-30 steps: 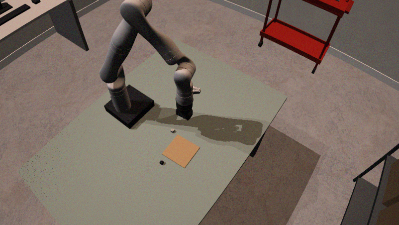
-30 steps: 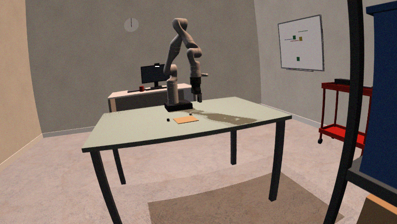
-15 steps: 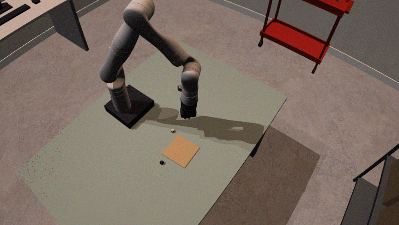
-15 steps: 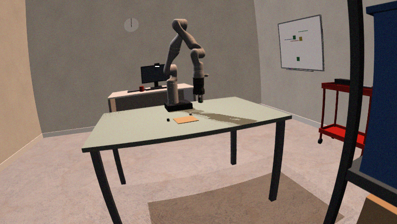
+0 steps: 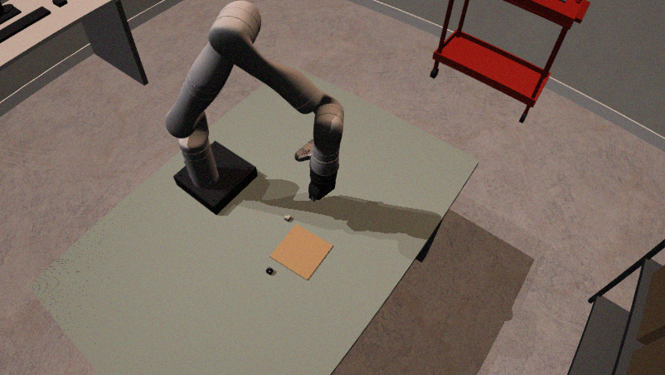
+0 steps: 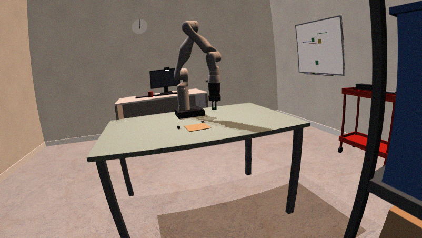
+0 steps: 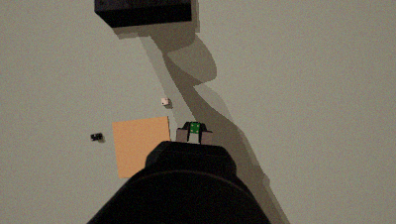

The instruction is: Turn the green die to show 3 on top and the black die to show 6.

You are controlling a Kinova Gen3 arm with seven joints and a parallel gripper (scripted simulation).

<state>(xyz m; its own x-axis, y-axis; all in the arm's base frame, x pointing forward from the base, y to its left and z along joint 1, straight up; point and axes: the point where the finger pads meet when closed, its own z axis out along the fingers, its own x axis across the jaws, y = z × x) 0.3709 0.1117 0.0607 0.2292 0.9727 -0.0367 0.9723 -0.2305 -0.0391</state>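
My hand is 60 mm past the white die, 70 mm to the left of it and 100 mm above it. Also, from my hand: green die 10 mm below; black die 250 mm to the right, 100 mm below; orange mat 40 mm ahead, 140 mm to the right, 110 mm below.
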